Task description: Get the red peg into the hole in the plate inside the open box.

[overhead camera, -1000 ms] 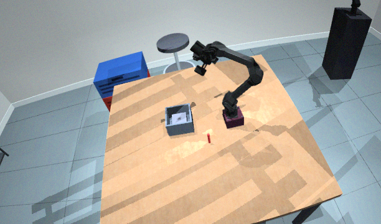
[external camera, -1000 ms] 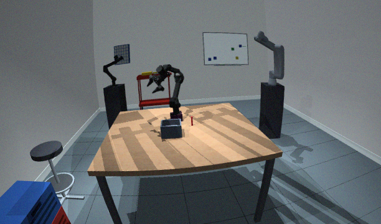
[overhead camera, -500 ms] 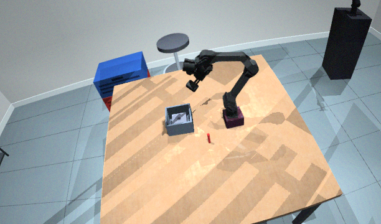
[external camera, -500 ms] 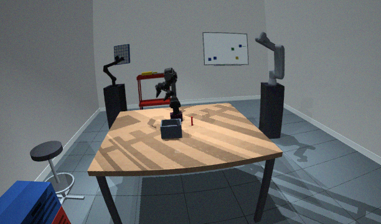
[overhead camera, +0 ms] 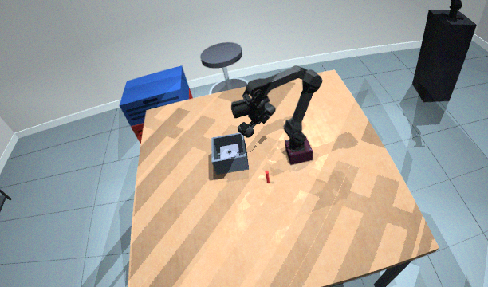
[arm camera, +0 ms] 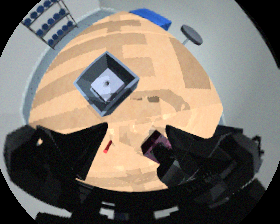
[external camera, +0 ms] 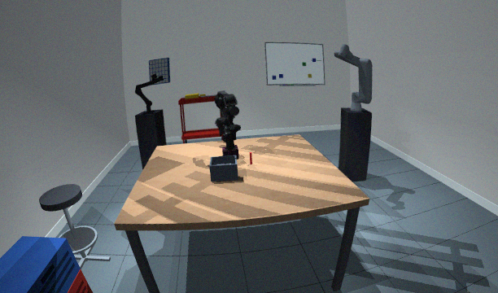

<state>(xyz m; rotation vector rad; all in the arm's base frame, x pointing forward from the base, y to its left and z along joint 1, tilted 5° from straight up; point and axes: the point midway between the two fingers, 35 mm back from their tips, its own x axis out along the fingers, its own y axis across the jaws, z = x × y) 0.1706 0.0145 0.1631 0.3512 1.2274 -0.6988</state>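
The red peg is 30 mm behind my gripper tip, 150 mm to the left of it and 150 mm below it. Also, from my gripper tip: grey box: 150 mm ahead, 170 mm below.
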